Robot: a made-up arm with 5 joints.
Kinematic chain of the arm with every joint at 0, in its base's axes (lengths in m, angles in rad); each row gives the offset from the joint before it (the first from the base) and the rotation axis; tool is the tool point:
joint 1: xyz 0 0 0.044 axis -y
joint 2: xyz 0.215 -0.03 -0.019 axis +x
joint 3: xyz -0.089 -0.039 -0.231 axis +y
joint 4: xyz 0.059 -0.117 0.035 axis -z
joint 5: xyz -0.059 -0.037 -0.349 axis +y
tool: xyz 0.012 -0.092 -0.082
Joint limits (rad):
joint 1: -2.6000..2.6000
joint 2: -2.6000..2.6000
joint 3: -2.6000..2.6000
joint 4: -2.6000..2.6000
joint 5: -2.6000..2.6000
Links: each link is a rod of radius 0.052 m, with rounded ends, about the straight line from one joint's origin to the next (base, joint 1, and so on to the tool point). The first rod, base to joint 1, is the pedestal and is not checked.
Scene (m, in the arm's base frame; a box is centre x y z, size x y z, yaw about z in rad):
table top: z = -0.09
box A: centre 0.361 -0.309 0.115 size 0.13 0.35 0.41 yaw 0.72
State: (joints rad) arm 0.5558 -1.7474 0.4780 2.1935 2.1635
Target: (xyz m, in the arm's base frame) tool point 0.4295 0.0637 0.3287
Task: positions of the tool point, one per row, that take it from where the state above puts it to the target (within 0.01 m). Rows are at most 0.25 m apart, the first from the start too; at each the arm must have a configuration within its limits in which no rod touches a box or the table.
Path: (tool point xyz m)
1: -0.0250 -0.5010 0.1765
2: -0.0553 -0.4682 0.2735
3: -0.0768 -0.4115 0.3801
4: -0.0782 -0.3224 0.4833
5: -0.0525 -0.2009 0.5622
6: 0.1424 -0.1196 0.5711
7: 0.3194 -0.0286 0.4859
8: 0.4295 0.0637 0.3287

